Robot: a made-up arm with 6 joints. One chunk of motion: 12 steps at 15 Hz.
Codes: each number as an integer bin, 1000 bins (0 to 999) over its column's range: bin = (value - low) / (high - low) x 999, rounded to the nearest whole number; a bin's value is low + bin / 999 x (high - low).
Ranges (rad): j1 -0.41..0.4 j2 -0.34..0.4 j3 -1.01..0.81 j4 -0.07..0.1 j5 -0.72..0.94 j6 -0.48..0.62
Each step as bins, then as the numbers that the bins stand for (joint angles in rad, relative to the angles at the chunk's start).
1 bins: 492 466 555 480 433 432
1 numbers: -0.0111 0.0052 0.0011 0.0117 -0.0005 -0.0043
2 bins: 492 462 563 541 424 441
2 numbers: -0.0111 0.0022 0.0157 0.0221 -0.0155 0.0056
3 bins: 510 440 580 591 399 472
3 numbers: 0.0035 -0.0141 0.0467 0.0306 -0.0570 0.0397
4 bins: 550 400 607 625 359 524
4 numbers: 0.0359 -0.0437 0.0958 0.0364 -0.1235 0.0970
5 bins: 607 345 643 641 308 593
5 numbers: 0.0822 -0.0844 0.1614 0.0391 -0.2082 0.1730
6 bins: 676 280 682 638 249 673
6 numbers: 0.1381 -0.1326 0.2325 0.0386 -0.3062 0.2610
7 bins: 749 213 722 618 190 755
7 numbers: 0.1973 -0.1822 0.3054 0.0352 -0.4043 0.3513
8 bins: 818 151 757 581 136 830
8 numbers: 0.2532 -0.2281 0.3691 0.0289 -0.4940 0.4339
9 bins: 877 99 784 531 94 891
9 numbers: 0.3011 -0.2667 0.4183 0.0204 -0.5638 0.5011
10 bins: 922 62 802 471 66 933
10 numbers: 0.3376 -0.2941 0.4511 0.0102 -0.6103 0.5473
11 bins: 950 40 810 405 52 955
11 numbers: 0.3603 -0.3104 0.4657 -0.0011 -0.6336 0.5716
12 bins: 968 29 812 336 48 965
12 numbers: 0.3749 -0.3185 0.4693 -0.0128 -0.6402 0.5826
